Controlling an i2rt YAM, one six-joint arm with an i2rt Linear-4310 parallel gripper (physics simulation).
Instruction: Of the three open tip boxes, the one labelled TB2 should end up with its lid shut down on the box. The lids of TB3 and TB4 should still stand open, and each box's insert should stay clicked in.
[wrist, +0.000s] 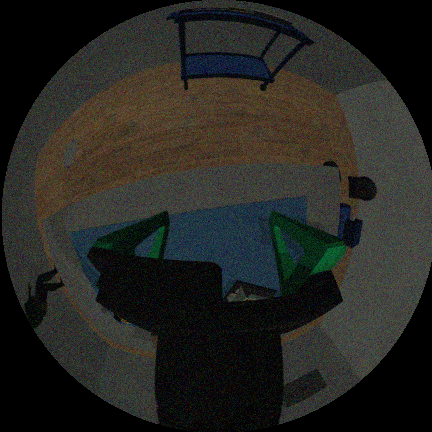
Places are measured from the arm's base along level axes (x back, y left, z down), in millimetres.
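Where they show: gripper, fingertip midpoint: (219, 216).
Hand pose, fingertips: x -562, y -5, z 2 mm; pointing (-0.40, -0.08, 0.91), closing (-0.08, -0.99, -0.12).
Observation:
After its pixels a point has its place.
My gripper (219, 216) @[x -562, y -5, z 1 mm] is open, with its two green fingers wide apart over the blue mat and nothing between them. Part of one tip box (250, 293) @[x -347, y -116, z 127 mm] shows low in the wrist view, just above the black gripper body and right of the middle. Its dark edge and pale inside show; its label cannot be read. The gripper body hides the rest of it, so I cannot tell how its lid or insert stands. A small yellowish patch shows at the lower left edge of the gripper body, too small to name. The labels TB2, TB3 and TB4 do not show.
The blue mat (220, 240) @[x -464, y -41, z 193 mm] lies on a grey table top (200, 185) @[x -587, y 13, z 196 mm]. Beyond it are a wooden floor (200, 120) and a blue trolley (183, 50). Dark round and blue objects stand past the table's right edge. A dark figure (37, 305) is at the lower left.

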